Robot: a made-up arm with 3 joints. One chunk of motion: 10 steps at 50 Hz.
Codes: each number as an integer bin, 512 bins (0 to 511) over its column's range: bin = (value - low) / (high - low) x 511, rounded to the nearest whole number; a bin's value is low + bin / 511 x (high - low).
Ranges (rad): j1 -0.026..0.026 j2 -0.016..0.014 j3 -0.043..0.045
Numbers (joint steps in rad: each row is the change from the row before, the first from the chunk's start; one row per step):
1: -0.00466 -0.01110 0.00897
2: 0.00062 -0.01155 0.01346
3: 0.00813 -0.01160 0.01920
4: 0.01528 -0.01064 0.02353
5: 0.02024 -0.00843 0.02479
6: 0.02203 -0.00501 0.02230
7: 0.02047 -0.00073 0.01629
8: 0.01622 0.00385 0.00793
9: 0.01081 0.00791 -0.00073
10: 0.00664 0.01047 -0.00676
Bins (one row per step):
1: 210 83 302
2: 262 76 328
3: 335 75 361
4: 406 91 386
5: 454 129 394
6: 472 187 379
7: 457 260 344
8: 415 338 296
9: 362 407 245
10: 321 451 210

